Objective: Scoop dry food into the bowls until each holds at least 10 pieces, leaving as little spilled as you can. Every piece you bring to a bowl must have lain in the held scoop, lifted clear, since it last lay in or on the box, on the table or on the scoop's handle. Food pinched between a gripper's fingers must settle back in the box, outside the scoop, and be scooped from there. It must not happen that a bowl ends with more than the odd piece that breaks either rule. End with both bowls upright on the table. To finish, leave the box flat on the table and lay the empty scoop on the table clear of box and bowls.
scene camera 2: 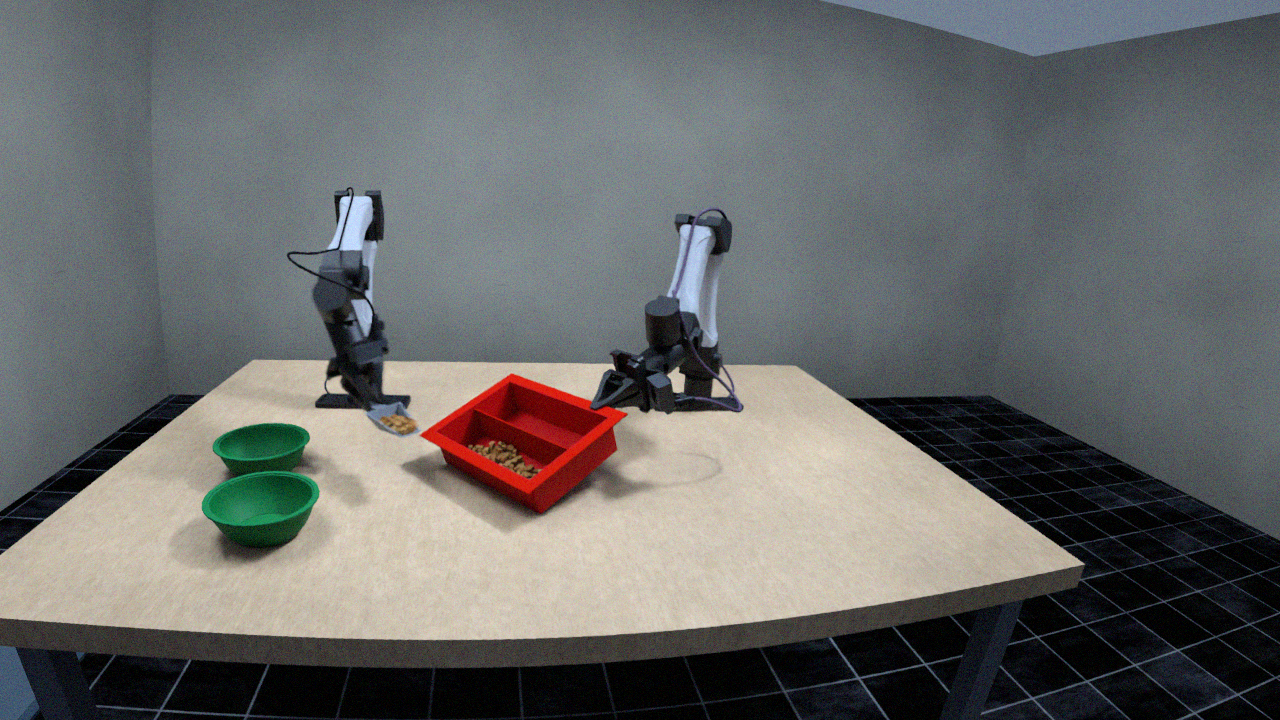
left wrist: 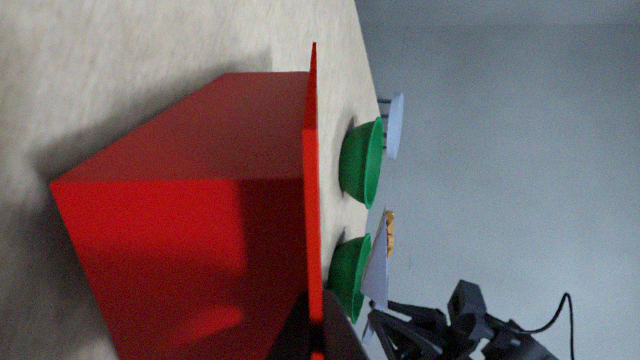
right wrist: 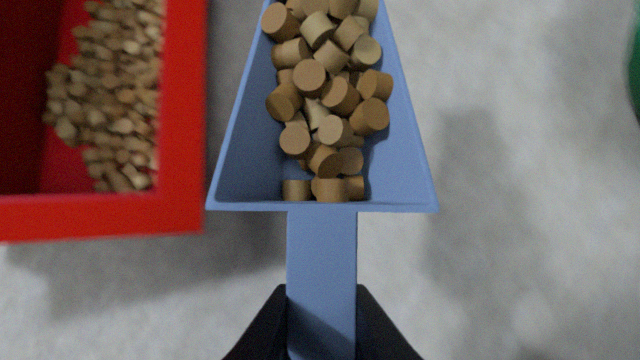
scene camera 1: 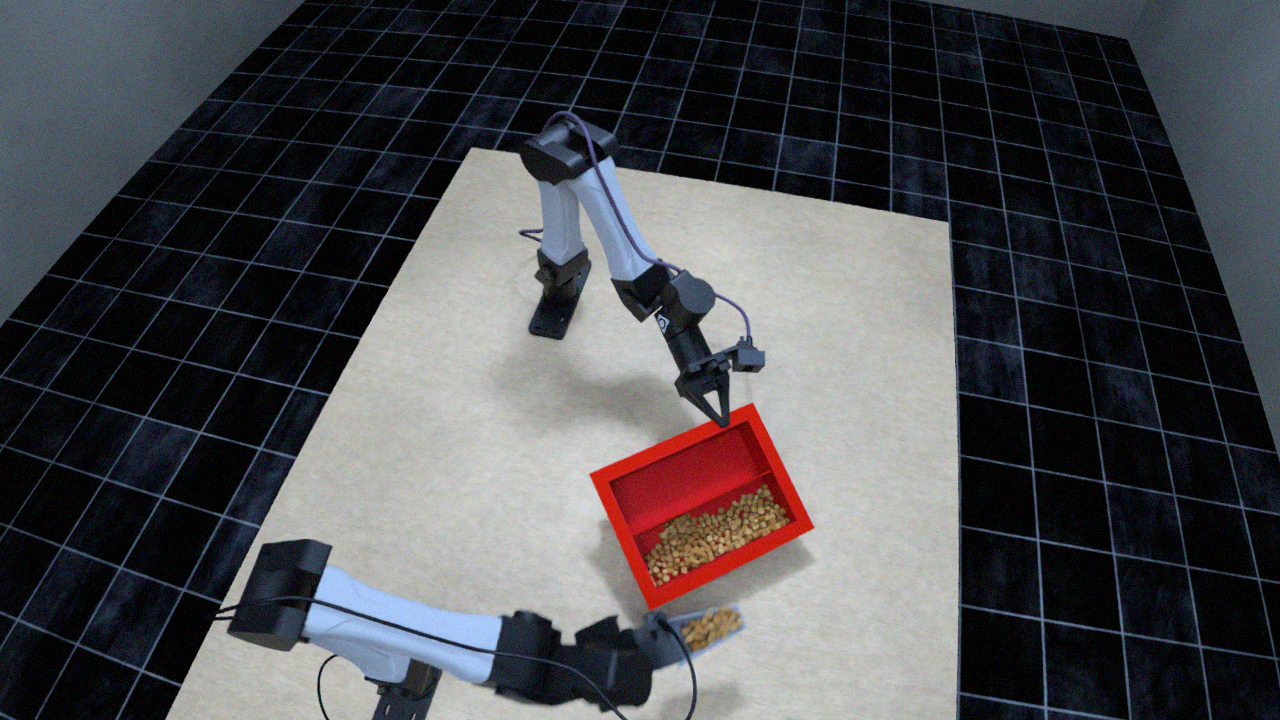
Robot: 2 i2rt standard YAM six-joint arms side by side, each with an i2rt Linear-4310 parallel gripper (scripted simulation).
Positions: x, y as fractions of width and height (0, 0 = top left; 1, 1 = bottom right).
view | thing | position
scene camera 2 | my left gripper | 0.46, 0.57
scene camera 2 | my right gripper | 0.29, 0.57
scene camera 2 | red box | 0.43, 0.59
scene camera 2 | green bowl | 0.20, 0.61
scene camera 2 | green bowl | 0.19, 0.70
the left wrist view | my left gripper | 0.50, 0.85
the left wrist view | my right gripper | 0.58, 0.85
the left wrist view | red box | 0.31, 0.63
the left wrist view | grey-blue scoop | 0.59, 0.79
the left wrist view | green bowl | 0.54, 0.77
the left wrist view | green bowl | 0.56, 0.41
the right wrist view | my right gripper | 0.50, 0.83
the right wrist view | red box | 0.08, 0.55
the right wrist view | grey-blue scoop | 0.50, 0.72
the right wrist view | piece of food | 0.52, 0.37
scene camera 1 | my left gripper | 0.57, 0.59
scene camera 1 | my right gripper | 0.51, 0.91
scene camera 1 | red box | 0.51, 0.67
